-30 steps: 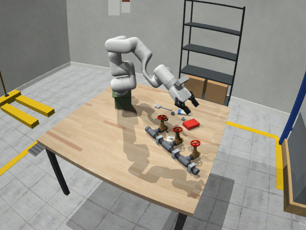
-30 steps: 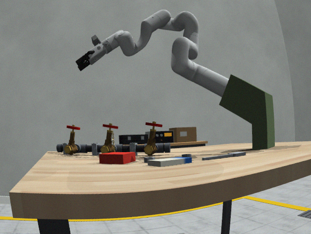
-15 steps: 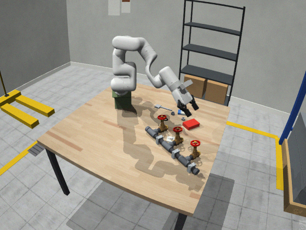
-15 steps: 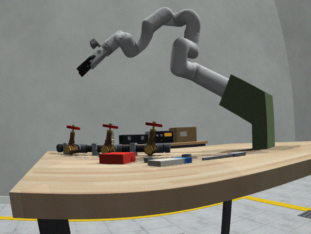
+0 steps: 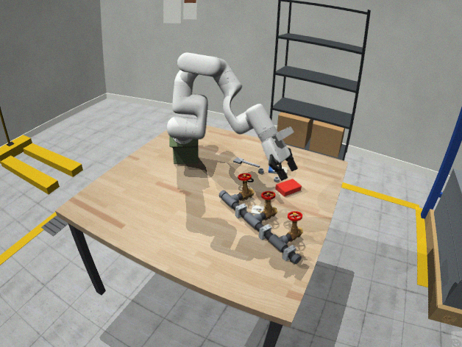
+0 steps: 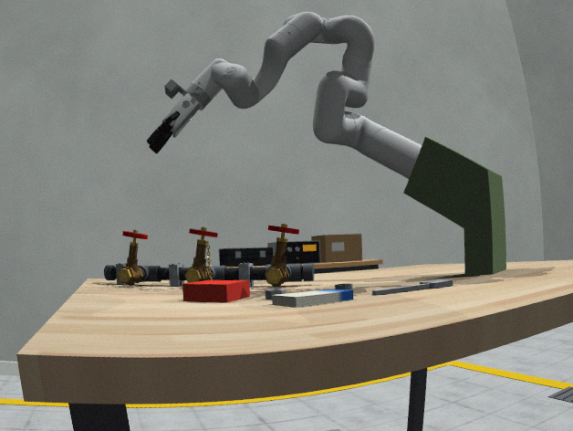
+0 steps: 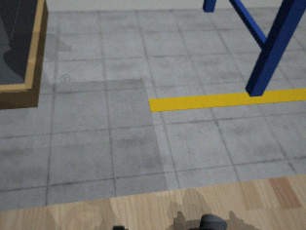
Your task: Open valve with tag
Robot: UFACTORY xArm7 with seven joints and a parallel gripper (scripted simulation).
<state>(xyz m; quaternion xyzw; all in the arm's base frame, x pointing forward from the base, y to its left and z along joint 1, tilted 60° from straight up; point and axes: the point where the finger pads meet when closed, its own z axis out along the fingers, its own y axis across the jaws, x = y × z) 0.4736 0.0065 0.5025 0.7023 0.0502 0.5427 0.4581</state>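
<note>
Right now the white tag is 120 mm behind my hand, 190 mm to the left of it and 350 mm below it. Also, from my hand: red block (40 mm ahead, 400 mm to the left, 340 mm below); grey wrench (230 mm behind, 630 mm to the left, 350 mm below); blue flat tool (20 mm behind, 580 mm to the left, 350 mm below).
</note>
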